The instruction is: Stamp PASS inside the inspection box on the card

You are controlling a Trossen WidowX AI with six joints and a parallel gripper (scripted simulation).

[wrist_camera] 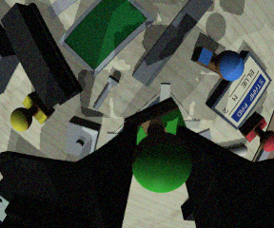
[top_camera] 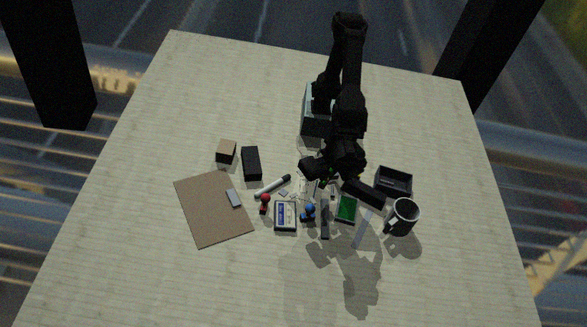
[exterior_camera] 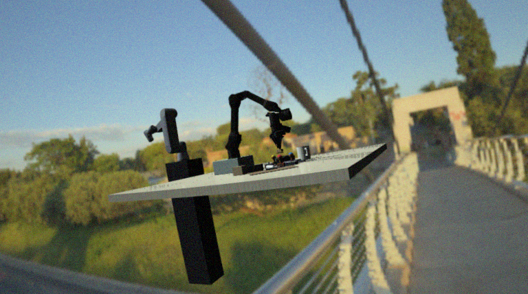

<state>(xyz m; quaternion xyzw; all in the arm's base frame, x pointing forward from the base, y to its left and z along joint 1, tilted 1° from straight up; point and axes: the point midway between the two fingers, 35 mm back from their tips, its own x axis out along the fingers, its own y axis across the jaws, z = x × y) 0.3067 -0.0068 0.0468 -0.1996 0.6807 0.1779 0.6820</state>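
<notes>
Now: the card 4 cm behind my gripper tip, 4 cm to the right of it and 10 cm below it. Also, from my gripper tip: blue stamp 7 cm ahead, 4 cm to the right, 8 cm below; grey bar 7 cm ahead, 1 cm to the left, 9 cm below; green-knobbed stamp right at my gripper tip.
</notes>
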